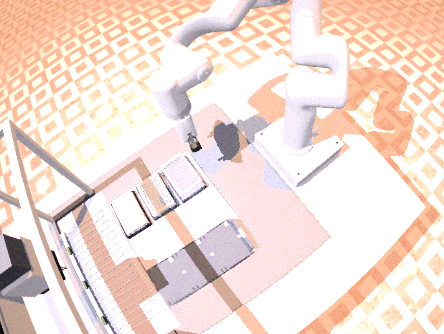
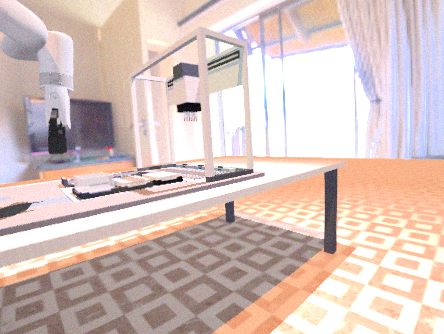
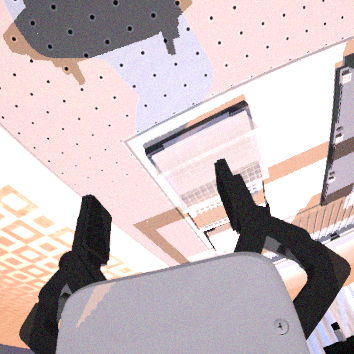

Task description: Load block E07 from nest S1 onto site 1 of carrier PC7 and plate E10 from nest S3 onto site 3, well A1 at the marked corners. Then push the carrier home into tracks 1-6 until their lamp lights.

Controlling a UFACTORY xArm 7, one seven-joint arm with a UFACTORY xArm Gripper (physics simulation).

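Places are measured from the arm's base along level axes (x right, y ahead, z up), in millimetres.
Pixels of known places: gripper, between the fingertips: [image 1: 191, 138] [image 2: 58, 153] [image 3: 157, 189]; arm's base, origin of its link: [image 1: 295, 139].
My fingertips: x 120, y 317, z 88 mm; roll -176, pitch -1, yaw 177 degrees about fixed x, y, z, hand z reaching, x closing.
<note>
For each thing: its middle in the pictures, then the offset to it from my fingertips. Level surfaces: height alone.
- tall translucent box, middle of its body: [image 3: 211, 165] [image 1: 181, 175] [image 2: 93, 182] dy +77, dx -54, dz -92 mm
- well plate, middle of its body: [image 3: 226, 204] [image 1: 155, 194] [image 2: 129, 181] dy +184, dx -67, dz -106 mm
- white plate with dark edges, middle of its body: [image 3: 240, 232] [image 1: 129, 213] [image 2: 160, 176] dy +292, dx -85, dz -106 mm
- grey carrier, middle of its body: [image 1: 199, 262] [image 2: 107, 175] dy +150, dx -330, dz -110 mm
- perforated pink deck, height of its surface: dz -125 mm
My gripper [image 1: 194, 144] [image 2: 57, 142] [image 3: 157, 189] is open and empty, high above the deck near the robot-side end of the nest row. Three labware pieces stand side by side in the nests: a tall translucent box [image 1: 184, 177] [image 2: 92, 181] nearest the gripper, a well plate [image 1: 156, 195] [image 2: 127, 182] in the middle, and a white plate with dark edges [image 1: 130, 213] [image 2: 161, 176] at the far end. Labels E07, E10, S1 and S3 are not legible. The grey carrier [image 1: 223, 248] [image 3: 345, 120] lies apart from the nests, with no labware on it. The slotted tracks [image 1: 100, 240] lie beyond its far end.
A gantry frame [image 1: 51, 157] [image 2: 205, 100] with a pipetting head [image 1: 14, 262] [image 2: 187, 90] stands over the track end. Small green spots [image 1: 86, 284] line the rail there; whether any lamp is lit is unclear. The arm's base [image 1: 300, 162] stands beside the perforated pink deck [image 1: 290, 225] [image 3: 240, 45].
</note>
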